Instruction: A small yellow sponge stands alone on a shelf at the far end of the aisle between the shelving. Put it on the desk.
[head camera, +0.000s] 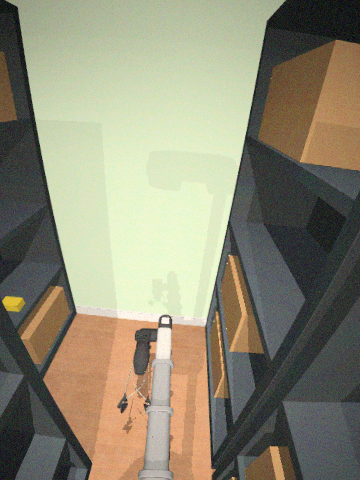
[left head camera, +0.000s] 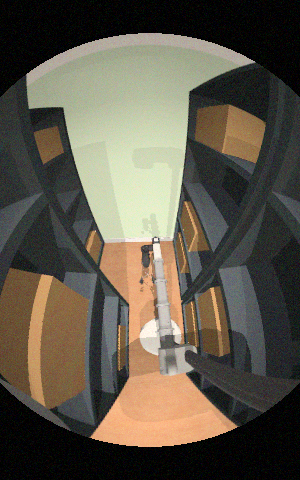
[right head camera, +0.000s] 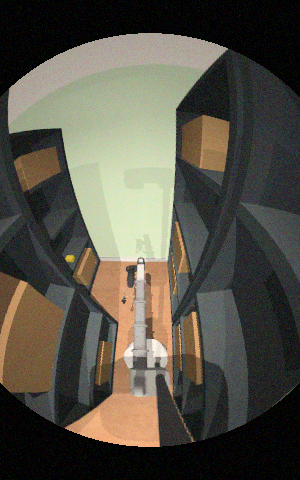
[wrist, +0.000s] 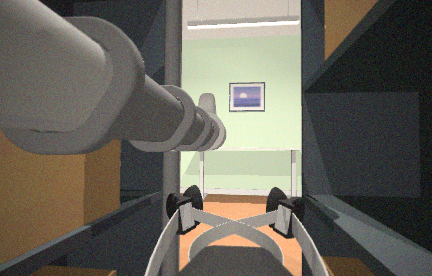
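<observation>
The small yellow sponge stands on a dark grey shelf in the left shelving near the far wall, beside a cardboard box. It does not show in the left head or wrist view. My gripper is open and empty. It hangs over the aisle, to the right of the sponge and apart from it, and points back along the arm. In the wrist view a white table, seemingly the desk, stands beyond the aisle's open end; its top is seen edge-on.
Dark shelving lines both sides of the narrow aisle. A cardboard box is on the left, and another box is on the right. The green wall closes the far end. The extended arm runs along the aisle.
</observation>
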